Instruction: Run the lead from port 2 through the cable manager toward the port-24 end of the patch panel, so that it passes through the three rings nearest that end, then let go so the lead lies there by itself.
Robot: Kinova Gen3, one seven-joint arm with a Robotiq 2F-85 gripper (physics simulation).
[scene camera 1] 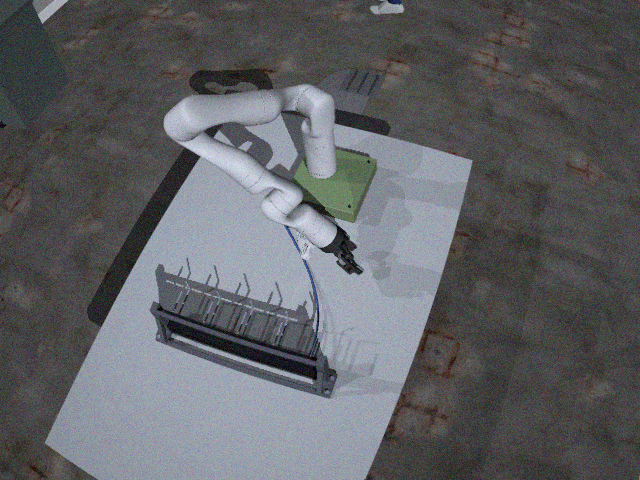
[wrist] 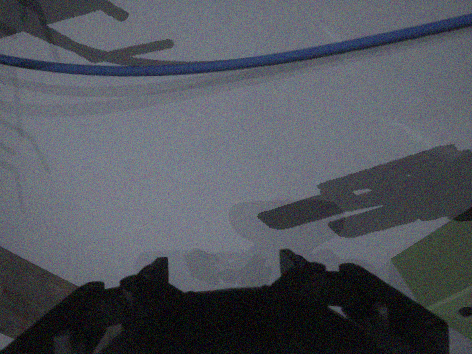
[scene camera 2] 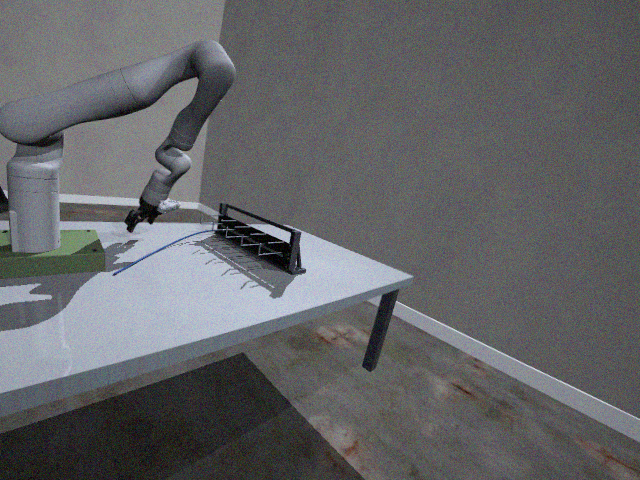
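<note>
The blue lead [scene camera 1: 313,284] [scene camera 2: 155,252] [wrist: 150,69] comes out at the right end of the patch panel [scene camera 1: 237,336] [scene camera 2: 295,250] in scene view 1, the far end in scene view 2. It curves over the table toward the robot base, clear of the rings farther left. The cable manager [scene camera 1: 162,289] stands along the panel with upright wire rings. Part of the lead is hidden behind the arm in scene view 1. My gripper [scene camera 1: 356,269] [scene camera 2: 140,225] [wrist: 225,266] is open and empty, above the table to one side of the lead, apart from it. In the wrist view the lead crosses well beyond the fingertips.
The green base block [scene camera 1: 359,178] [scene camera 2: 56,264] [wrist: 435,265] carries the arm at the back of the white table [scene camera 1: 180,413] [scene camera 2: 170,320]. The arm bends over the lead in scene view 1. The table's right edge lies beyond my gripper. Shadows of the arm and rings fall on the table.
</note>
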